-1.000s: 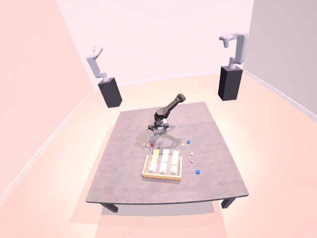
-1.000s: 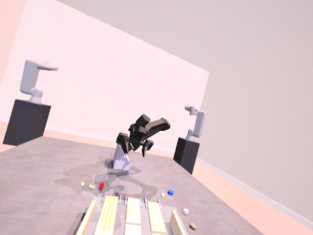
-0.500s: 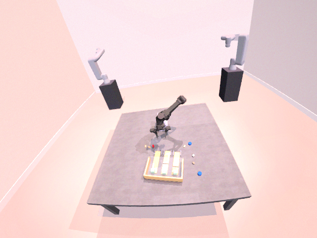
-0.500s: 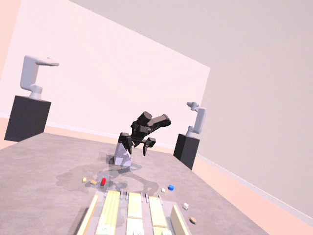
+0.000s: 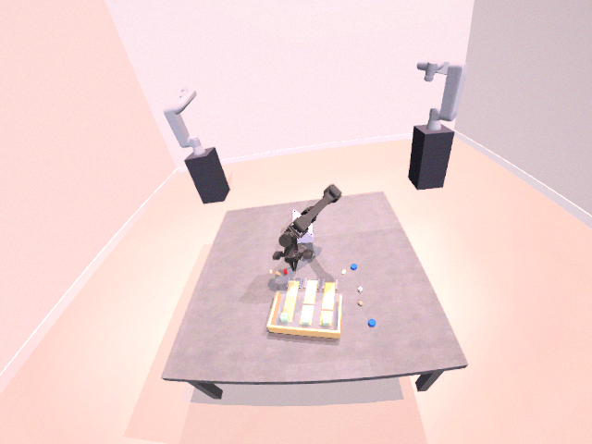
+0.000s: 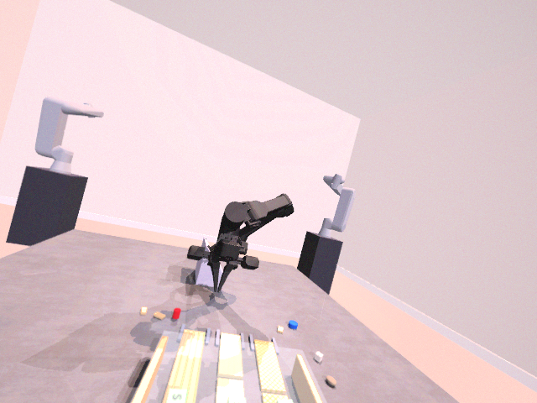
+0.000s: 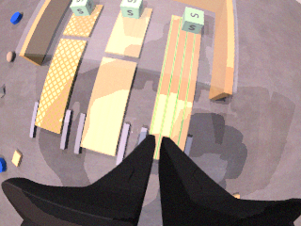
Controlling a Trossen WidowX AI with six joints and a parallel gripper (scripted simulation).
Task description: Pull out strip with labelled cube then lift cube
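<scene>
The red piece lies 12 cm below my gripper tip, 11 cm behind it and 8 cm to the right of it.
</scene>
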